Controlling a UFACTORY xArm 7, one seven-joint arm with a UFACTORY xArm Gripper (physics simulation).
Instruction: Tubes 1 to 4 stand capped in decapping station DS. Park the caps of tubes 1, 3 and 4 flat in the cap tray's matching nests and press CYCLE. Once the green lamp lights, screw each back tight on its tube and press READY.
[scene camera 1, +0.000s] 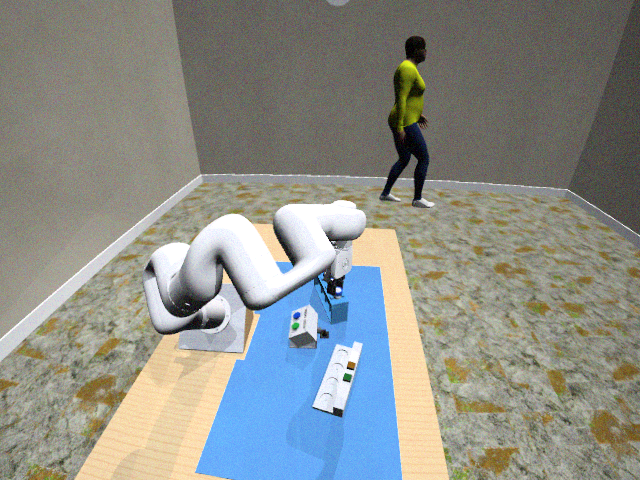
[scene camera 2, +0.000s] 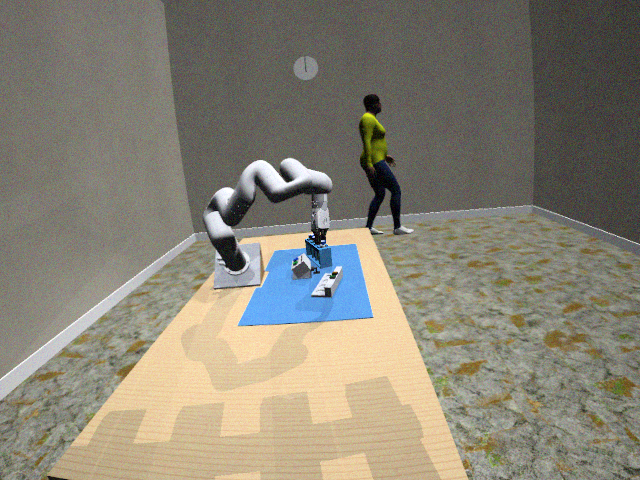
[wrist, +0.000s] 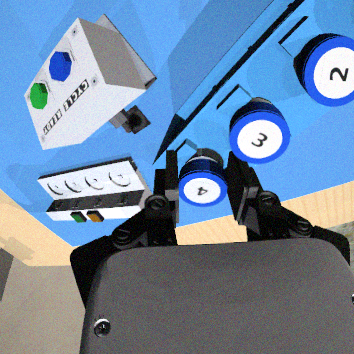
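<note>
My gripper is shut on the blue-rimmed cap marked 4, at the near end of blue station DS. Part of tube 4 shows under that cap. Cap 3 and cap 2 sit in a row beyond it; tube 1 does not show in the wrist view. The white cap tray has empty round nests, and a green lamp and an amber lamp; I cannot tell if either is lit.
The button box has a blue button and a green button. A small dark fixture stands beside it. A person is behind the table.
</note>
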